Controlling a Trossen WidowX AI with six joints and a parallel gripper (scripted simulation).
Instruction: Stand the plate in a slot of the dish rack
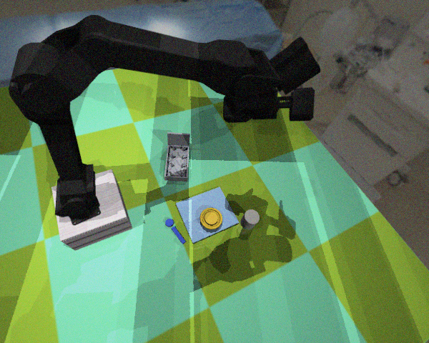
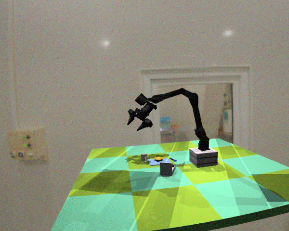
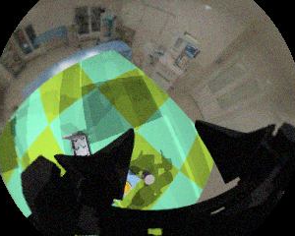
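Now: gripper tip 260 mm above the yellow plate, 190 mm past it and 90 mm to the left of it. The rest, counted from my gripper tip: cup 250 mm below, 150 mm to the right, 100 mm behind; then blue spoon 300 mm behind, 270 mm below, 60 mm to the right; then grey dish rack 250 mm below, 190 mm behind, 130 mm to the left.
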